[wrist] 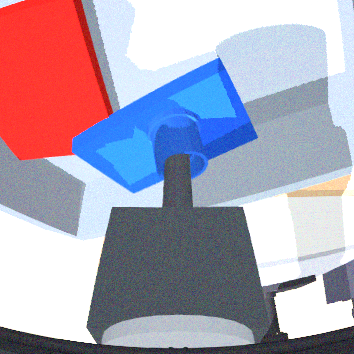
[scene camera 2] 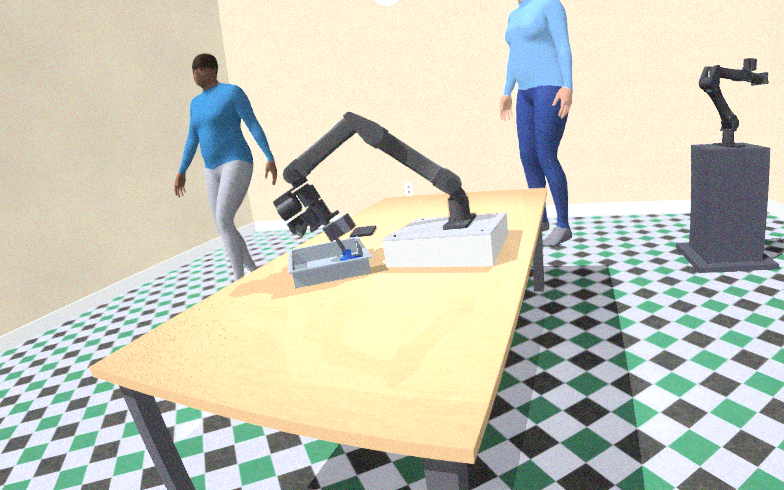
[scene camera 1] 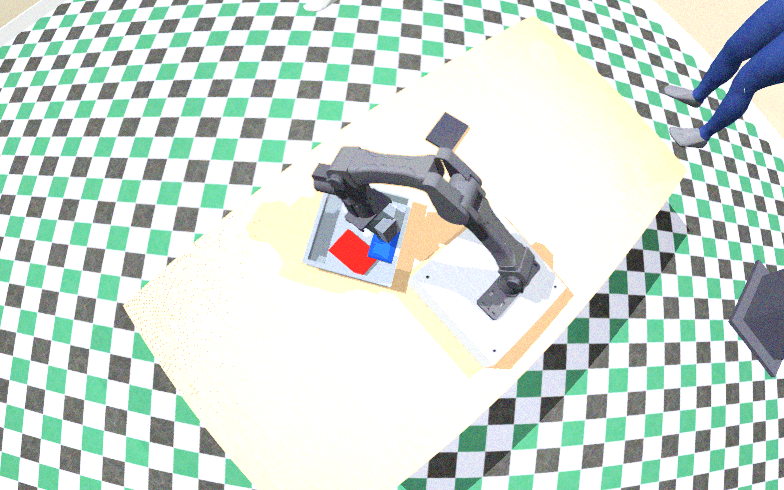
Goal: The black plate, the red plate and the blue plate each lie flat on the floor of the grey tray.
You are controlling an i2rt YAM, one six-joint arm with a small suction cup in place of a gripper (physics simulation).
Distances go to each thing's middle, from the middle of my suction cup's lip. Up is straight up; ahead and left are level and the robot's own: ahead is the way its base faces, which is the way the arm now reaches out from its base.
Scene:
Now: suction cup 100 mm short of the black plate (scene camera 1: pixel 447 132), 370 mm to the left of it and 20 mm above it. Round my suction cup: grey tray (scene camera 1: pixel 329 225) 50 mm ahead, 30 mm to the left; blue plate (wrist: pixel 117 146) 10 mm behind, 10 mm below; red plate (scene camera 1: pixel 349 249) 20 mm ahead, 80 mm to the left, 20 mm below.

